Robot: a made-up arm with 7 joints. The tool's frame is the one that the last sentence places.
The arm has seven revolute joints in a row. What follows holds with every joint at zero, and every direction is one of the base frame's. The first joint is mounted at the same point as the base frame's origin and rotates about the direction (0, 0.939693, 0.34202), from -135.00 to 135.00 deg. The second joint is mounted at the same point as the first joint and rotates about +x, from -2.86 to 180.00 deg. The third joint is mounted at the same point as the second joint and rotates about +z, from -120.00 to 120.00 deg. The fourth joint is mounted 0.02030 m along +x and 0.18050 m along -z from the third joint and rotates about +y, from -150.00 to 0.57 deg. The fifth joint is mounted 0.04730 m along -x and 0.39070 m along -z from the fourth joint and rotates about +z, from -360.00 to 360.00 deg. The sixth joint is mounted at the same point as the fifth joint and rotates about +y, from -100.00 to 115.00 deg. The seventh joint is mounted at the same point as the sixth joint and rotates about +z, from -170.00 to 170.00 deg. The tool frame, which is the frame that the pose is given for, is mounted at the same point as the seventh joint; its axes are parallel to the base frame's.
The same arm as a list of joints. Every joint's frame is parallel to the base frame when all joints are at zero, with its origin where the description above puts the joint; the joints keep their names.
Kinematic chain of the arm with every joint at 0, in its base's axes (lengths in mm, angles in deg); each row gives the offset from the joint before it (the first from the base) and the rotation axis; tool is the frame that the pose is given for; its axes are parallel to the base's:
joint 1: xyz 0 0 0 axis 0 0.9397 0.342
joint 2: xyz 0 0 0 axis +x
joint 3: xyz 0 0 0 axis +z
joint 4: xyz 20.3 0 -180.5 axis +y
joint 5: xyz -47.3 0 -390.7 axis +z
joint 6: xyz 0 0 0 axis +y
joint 7: xyz 0 0 0 axis +z
tool: xyz 0 0 0
Joint limits (deg, base to tool): -135..135 -2.86..180 -120..120 -150..0.57 -360..360 -100..115 -170..170

